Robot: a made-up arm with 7 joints. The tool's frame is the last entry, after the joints.
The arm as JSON. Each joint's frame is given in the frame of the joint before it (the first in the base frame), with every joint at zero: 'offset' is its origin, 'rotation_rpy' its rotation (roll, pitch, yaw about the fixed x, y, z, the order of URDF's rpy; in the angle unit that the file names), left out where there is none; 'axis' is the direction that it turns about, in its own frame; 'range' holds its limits. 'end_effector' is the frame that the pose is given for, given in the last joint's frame.
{
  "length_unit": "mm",
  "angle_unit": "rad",
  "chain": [
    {
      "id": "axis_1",
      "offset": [
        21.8,
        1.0,
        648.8
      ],
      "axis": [
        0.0,
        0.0,
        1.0
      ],
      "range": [
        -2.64,
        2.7
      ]
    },
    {
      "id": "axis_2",
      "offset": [
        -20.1,
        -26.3,
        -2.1
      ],
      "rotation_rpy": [
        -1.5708,
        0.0,
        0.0
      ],
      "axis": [
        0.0,
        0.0,
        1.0
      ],
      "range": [
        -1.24,
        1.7
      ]
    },
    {
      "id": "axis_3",
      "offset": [
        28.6,
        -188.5,
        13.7
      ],
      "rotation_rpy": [
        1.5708,
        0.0,
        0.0
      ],
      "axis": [
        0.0,
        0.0,
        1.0
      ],
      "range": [
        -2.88,
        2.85
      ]
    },
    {
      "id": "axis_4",
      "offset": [
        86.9,
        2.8,
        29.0
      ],
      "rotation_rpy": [
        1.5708,
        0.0,
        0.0
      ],
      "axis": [
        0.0,
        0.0,
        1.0
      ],
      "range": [
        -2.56,
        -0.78
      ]
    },
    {
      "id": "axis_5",
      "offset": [
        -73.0,
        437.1,
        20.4
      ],
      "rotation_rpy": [
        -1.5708,
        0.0,
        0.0
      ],
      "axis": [
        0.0,
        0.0,
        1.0
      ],
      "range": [
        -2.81,
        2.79
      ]
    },
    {
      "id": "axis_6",
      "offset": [
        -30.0,
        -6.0,
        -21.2
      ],
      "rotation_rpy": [
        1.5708,
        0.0,
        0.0
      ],
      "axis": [
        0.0,
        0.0,
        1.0
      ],
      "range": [
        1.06,
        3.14
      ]
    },
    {
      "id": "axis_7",
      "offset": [
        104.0,
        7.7,
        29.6
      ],
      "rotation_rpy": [
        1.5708,
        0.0,
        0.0
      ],
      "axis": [
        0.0,
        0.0,
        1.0
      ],
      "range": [
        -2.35,
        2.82
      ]
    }
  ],
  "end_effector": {
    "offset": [
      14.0,
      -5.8,
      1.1
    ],
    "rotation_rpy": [
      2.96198,
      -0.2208,
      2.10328
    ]
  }
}
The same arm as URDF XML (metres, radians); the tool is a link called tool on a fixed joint. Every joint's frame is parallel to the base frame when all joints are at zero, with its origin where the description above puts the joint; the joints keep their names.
<robot name="arm">
  <link name="base_link"/>
  <link name="link1"/>
  <link name="link2"/>
  <link name="link3"/>
  <link name="link4"/>
  <link name="link5"/>
  <link name="link6"/>
  <link name="link7"/>
  <link name="tool"/>
  <joint name="axis_1" type="revolute">
    <parent link="base_link"/>
    <child link="link1"/>
    <origin xyz="0.0218 0.0010 0.6488"/>
    <axis xyz="0 0 1"/>
    <limit lower="-2.6400" upper="2.7000"/>
  </joint>
  <joint name="axis_2" type="revolute">
    <parent link="link1"/>
    <child link="link2"/>
    <origin xyz="-0.0201 -0.0263 -0.0021"/>
    <axis xyz="0 1 0"/>
    <limit lower="-1.2400" upper="1.7000"/>
  </joint>
  <joint name="axis_3" type="revolute">
    <parent link="link2"/>
    <child link="link3"/>
    <origin xyz="0.0286 0.0137 0.1885"/>
    <axis xyz="0 0 1"/>
    <limit lower="-2.8800" upper="2.8500"/>
  </joint>
  <joint name="axis_4" type="revolute">
    <parent link="link3"/>
    <child link="link4"/>
    <origin xyz="0.0869 0.0028 0.0290"/>
    <axis xyz="0 -1 0"/>
    <limit lower="-2.5600" upper="-0.7800"/>
  </joint>
  <joint name="axis_5" type="revolute">
    <parent link="link4"/>
    <child link="link5"/>
    <origin xyz="-0.0730 -0.0204 0.4371"/>
    <axis xyz="0 0 1"/>
    <limit lower="-2.8100" upper="2.7900"/>
  </joint>
  <joint name="axis_6" type="revolute">
    <parent link="link5"/>
    <child link="link6"/>
    <origin xyz="-0.0300 -0.0060 -0.0212"/>
    <axis xyz="0 -1 0"/>
    <limit lower="1.0600" upper="3.1400"/>
  </joint>
  <joint name="axis_7" type="revolute">
    <parent link="link6"/>
    <child link="link7"/>
    <origin xyz="0.1040 -0.0296 0.0077"/>
    <axis xyz="0 0 -1"/>
    <limit lower="-2.3500" upper="2.8200"/>
  </joint>
  <joint name="tool_fixed" type="fixed">
    <parent link="link7"/>
    <child link="tool"/>
    <origin xyz="0.0140 0.0058 -0.0011" rpy="-0.1796 0.2208 -2.1033"/>
  </joint>
</robot>

